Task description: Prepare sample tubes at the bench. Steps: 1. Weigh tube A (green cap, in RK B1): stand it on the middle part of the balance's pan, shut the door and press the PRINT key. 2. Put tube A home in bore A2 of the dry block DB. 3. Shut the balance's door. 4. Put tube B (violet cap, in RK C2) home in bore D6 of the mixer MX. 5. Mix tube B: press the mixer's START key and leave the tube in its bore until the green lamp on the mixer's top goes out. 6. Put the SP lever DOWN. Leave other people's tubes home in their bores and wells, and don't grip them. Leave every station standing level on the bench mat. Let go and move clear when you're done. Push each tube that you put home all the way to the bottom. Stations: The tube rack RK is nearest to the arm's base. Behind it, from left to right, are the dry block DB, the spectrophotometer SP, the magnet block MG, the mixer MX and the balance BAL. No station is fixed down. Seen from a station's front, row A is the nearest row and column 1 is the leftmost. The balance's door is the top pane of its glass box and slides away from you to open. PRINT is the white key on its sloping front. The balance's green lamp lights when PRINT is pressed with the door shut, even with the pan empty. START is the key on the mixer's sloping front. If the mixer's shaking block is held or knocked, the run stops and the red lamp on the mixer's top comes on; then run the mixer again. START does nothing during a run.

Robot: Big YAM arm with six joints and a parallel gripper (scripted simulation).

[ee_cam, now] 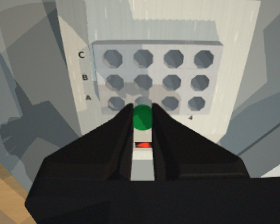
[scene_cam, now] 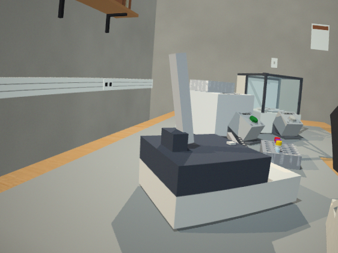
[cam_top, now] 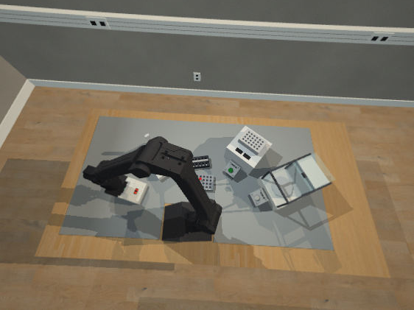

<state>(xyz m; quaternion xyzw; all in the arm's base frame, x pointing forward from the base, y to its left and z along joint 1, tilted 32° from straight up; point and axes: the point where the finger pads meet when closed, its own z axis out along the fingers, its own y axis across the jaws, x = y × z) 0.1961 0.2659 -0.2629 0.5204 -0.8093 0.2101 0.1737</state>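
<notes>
Now: hand 10 mm to the left of the dry block and 50 mm above it. From my hand the other things lie so: SP lever (230 mm ahead, 150 mm to the right, 60 mm above); rack RK (10 mm ahead, 410 mm to the right, 70 mm below); violet-capped tube B (20 mm ahead, 380 mm to the right, 60 mm below).
</notes>
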